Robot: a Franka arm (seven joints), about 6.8 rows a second.
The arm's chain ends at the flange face. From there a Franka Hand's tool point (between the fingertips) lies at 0.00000 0.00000 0.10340 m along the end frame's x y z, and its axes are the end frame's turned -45 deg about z.
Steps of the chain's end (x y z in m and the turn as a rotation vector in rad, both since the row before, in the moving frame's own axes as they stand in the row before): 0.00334, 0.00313, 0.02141, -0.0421, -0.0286, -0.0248; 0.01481, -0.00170, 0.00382, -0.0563, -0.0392, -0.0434; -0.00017, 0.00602, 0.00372, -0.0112, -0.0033, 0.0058; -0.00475, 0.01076, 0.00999, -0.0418, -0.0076, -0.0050; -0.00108, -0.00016, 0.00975, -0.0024, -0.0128, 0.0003
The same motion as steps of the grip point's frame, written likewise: -0.00501, 0.00563, 0.02128, -0.0095, -0.0500, -0.0248; 0.00473, 0.01067, 0.00358, -0.0121, -0.0675, -0.0434; -0.00544, 0.00471, 0.00371, -0.0056, -0.0103, 0.0058; -0.01457, 0.00676, 0.00990, -0.0242, -0.0349, -0.0050; -0.00176, -0.00164, 0.00974, 0.0074, -0.0107, 0.0003
